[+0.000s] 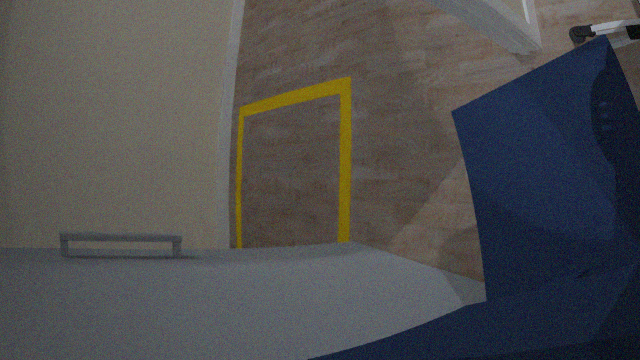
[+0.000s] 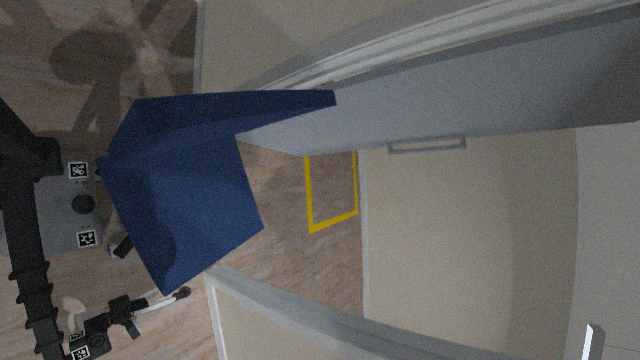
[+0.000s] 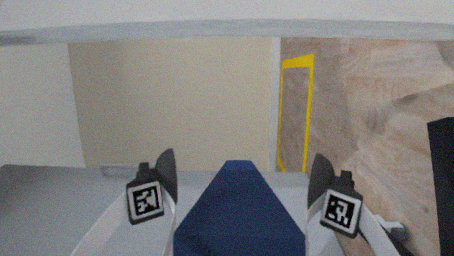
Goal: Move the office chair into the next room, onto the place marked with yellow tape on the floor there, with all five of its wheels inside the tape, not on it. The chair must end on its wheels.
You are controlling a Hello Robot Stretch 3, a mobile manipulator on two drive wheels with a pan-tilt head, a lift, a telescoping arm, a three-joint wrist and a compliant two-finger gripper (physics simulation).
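Frame: origin at the robot's base, x back, y right, z up, level; millimetres.
Seen in the pictures: gripper, fingertip midpoint: [image 1: 577,44] [image 2: 184,284]; robot's base, origin of the base link: [image 2: 83,202].
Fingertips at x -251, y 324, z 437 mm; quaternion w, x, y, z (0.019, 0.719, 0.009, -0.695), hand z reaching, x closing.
Observation:
Pixels of each thing's top centre, then the offset from my fingertips to it. "spot": a spot on its surface instead.
- yellow tape rectangle, surface spot: [image 1: 344,156] [image 2: 309,195] spot: dx -1333, dy -152, dz -436 mm
- black base leg, surface spot: [image 2: 122,246] spot: dx +136, dy -121, dz -330 mm
- door's handle, surface spot: [image 1: 121,237] spot: dx -1158, dy -465, dz +636 mm
The blue office chair [image 1: 536,178] [image 2: 181,174] [image 3: 240,211] stands in the doorway, with its seat reaching past the open grey door [image 1: 178,304] [image 2: 409,108] [image 3: 53,204]. My gripper [image 3: 242,170] [image 2: 178,292] [image 1: 581,32] is shut on the edge of the chair's backrest, one finger on each side. The yellow tape rectangle [image 1: 344,156] [image 2: 309,193] [image 3: 309,105] lies on the wooden floor of the far room, against the beige wall. The door hides its near end. Most of the chair's wheels are hidden; one black base leg [image 2: 122,246] [image 3: 440,176] shows.
The door's handle [image 1: 121,237] [image 2: 426,141] faces the far room. The grey door frame post [image 2: 312,317] [image 1: 492,22] stands on the other side of the chair. My base [image 2: 87,205] is behind the chair. A white skirting runs along the beige wall.

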